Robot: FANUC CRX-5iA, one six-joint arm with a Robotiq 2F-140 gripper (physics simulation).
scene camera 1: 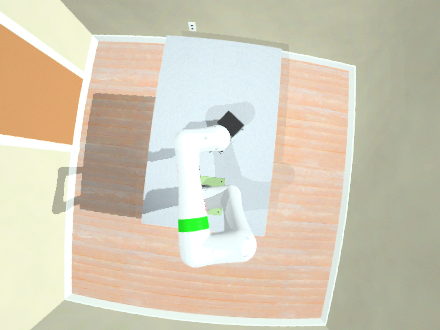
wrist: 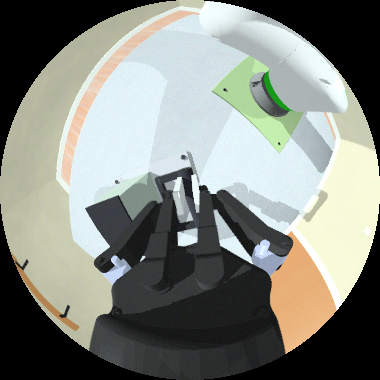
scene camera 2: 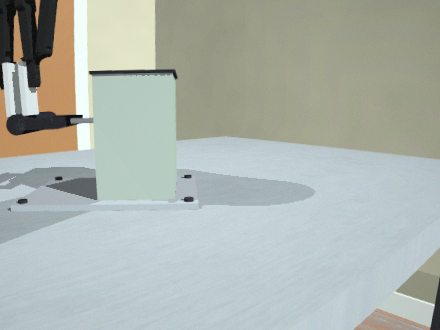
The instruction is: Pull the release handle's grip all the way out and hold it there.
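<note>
The release handle's pale green housing (scene camera 2: pixel 135 137) (wrist: pixel 139 194), with a black top (scene camera 1: pixel 230 124), stands upright on a bolted base plate (scene camera 2: pixel 150 205). Its dark, frame-shaped grip (scene camera 2: pixel 37 122) (wrist: pixel 174 175) sticks out to the left in scene camera 2, with a short stretch of grey rod (scene camera 2: pixel 81 120) showing between grip and housing. My gripper (scene camera 2: pixel 20 111) (wrist: pixel 187 183) points down with its white pads close together, one inside the grip's opening and one beyond its outer bar. The dark bar shows between the pads. In scene camera 1 the wrist hides the grip and the fingers.
The housing and base plate rest on a pale table (scene camera 1: pixel 200 70) (scene camera 2: pixel 250 260). The arm's green mounting plate (scene camera 1: pixel 216 181) (wrist: pixel 237 102) is on the same table. The white arm (scene camera 1: pixel 190 185) (wrist: pixel 295 65) arches over it, with its wrist beside the housing's black top.
</note>
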